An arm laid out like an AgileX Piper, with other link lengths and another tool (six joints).
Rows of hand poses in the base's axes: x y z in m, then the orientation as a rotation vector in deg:
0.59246 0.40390 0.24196 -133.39 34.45 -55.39
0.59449 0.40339 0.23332 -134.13 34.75 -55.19
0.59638 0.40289 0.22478 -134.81 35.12 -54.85
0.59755 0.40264 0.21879 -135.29 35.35 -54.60
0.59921 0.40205 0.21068 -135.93 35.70 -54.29
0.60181 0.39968 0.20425 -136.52 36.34 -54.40
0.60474 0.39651 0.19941 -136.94 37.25 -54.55
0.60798 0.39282 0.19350 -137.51 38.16 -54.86
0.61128 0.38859 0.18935 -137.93 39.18 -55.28
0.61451 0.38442 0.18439 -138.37 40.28 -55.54
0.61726 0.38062 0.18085 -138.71 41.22 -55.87
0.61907 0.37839 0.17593 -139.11 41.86 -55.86
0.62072 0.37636 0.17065 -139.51 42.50 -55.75
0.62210 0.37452 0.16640 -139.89 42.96 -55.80
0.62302 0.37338 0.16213 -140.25 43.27 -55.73
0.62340 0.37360 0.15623 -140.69 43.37 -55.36
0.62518 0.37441 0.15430 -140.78 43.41 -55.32
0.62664 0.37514 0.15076 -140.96 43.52 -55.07
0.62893 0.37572 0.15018 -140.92 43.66 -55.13
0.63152 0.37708 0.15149 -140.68 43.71 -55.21
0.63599 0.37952 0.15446 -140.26 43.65 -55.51
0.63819 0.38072 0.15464 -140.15 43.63 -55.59
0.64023 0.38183 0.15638 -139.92 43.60 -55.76
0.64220 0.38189 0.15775 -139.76 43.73 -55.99
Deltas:
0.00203 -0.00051 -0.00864 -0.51 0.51 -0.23
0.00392 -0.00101 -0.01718 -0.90 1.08 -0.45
0.00509 -0.00126 -0.02317 -1.18 1.49 -0.59
0.00675 -0.00185 -0.03128 -1.56 2.02 -0.81
0.00935 -0.00422 -0.03771 -2.05 2.37 -1.36
0.01228 -0.00739 -0.04255 -2.39 2.68 -2.09
0.01552 -0.01108 -0.04846 -2.93 2.97 -2.88
0.01882 -0.01531 -0.05261 -3.39 3.15 -3.77
0.02205 -0.01948 -0.05757 -3.79 3.46 -4.66
0.02480 -0.02328 -0.06111 -4.16 3.64 -5.45
0.02661 -0.02551 -0.06603 -4.45 3.97 -5.93
0.02826 -0.02754 -0.07131 -4.71 4.36 -6.39
0.02964 -0.02938 -0.07556 -5.02 4.60 -6.76
0.03056 -0.03052 -0.07983 -5.28 4.86 -6.99
0.03094 -0.03030 -0.08573 -5.50 5.27 -6.99
0.03272 -0.02949 -0.08766 -5.56 5.34 -7.02
0.03418 -0.02876 -0.09120 -5.60 5.58 -7.04
0.03647 -0.02818 -0.09178 -5.58 5.57 -7.15
0.03906 -0.02682 -0.09047 -5.41 5.43 -7.18
0.04353 -0.02438 -0.08750 -5.18 5.08 -7.19
0.04573 -0.02318 -0.08732 -5.12 4.98 -7.19
0.04777 -0.02207 -0.08558 -5.00 4.79 -7.20
0.04974 -0.02201 -0.08421 -4.95 4.62 -7.34

